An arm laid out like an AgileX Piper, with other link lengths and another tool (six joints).
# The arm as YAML. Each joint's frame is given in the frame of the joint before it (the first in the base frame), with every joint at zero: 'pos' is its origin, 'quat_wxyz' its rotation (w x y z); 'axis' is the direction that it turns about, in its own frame. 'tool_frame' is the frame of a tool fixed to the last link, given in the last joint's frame.
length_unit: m
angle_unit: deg
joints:
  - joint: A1
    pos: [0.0, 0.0, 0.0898]
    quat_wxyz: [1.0, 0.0, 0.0, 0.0]
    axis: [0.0, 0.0, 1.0]
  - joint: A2
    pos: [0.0, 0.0, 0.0]
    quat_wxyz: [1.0, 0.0, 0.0, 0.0]
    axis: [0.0, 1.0, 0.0]
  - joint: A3
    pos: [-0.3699, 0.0, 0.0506]
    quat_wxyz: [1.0, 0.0, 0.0, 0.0]
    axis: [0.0, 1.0, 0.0]
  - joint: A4
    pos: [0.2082, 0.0, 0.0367]
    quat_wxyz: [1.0, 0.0, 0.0, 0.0]
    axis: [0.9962, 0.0, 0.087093]
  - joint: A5
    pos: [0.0, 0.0, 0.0]
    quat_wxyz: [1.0, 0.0, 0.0, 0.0]
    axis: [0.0, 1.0, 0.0]
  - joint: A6
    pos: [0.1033, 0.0, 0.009]
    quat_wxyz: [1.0, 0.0, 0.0, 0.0]
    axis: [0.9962, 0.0, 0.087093]
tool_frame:
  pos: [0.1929, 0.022, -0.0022]
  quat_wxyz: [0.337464, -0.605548, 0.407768, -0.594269]
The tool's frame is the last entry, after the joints.
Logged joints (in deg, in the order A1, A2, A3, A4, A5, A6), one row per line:
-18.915, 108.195, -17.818, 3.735, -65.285, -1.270
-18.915, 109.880, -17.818, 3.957, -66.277, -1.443
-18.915, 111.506, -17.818, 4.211, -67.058, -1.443
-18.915, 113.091, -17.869, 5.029, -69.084, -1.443
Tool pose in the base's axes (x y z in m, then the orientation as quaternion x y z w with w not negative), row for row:
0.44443, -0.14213, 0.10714, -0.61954, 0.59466, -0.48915, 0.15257
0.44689, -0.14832, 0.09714, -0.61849, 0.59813, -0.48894, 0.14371
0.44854, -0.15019, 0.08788, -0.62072, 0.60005, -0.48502, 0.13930
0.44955, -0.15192, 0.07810, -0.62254, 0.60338, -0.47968, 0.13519
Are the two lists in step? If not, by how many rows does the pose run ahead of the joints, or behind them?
The pose runs 1 row behind the joints: the pose in row i belongs to the joints in row i - 1.
